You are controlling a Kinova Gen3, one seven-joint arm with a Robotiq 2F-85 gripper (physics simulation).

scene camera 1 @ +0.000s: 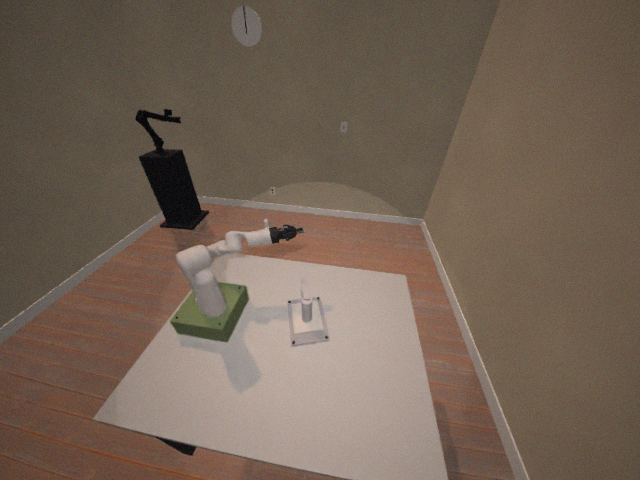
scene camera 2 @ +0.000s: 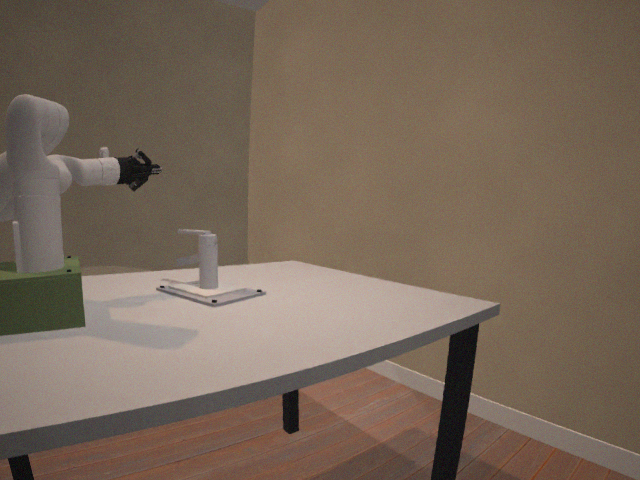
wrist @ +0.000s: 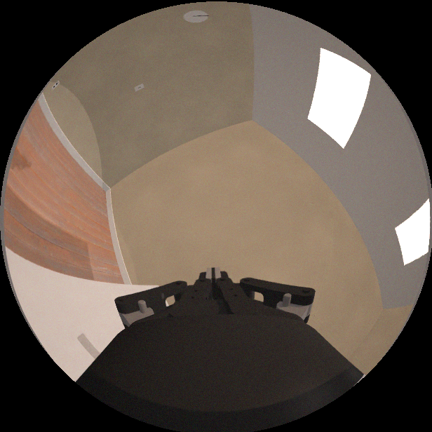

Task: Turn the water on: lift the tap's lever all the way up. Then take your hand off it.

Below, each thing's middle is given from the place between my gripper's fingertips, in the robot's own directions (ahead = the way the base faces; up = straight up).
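Scene:
Base plate (scene camera 2: 249, 293): my hand is 50 mm short of it, 260 mm to the left of it and 330 mm above it.

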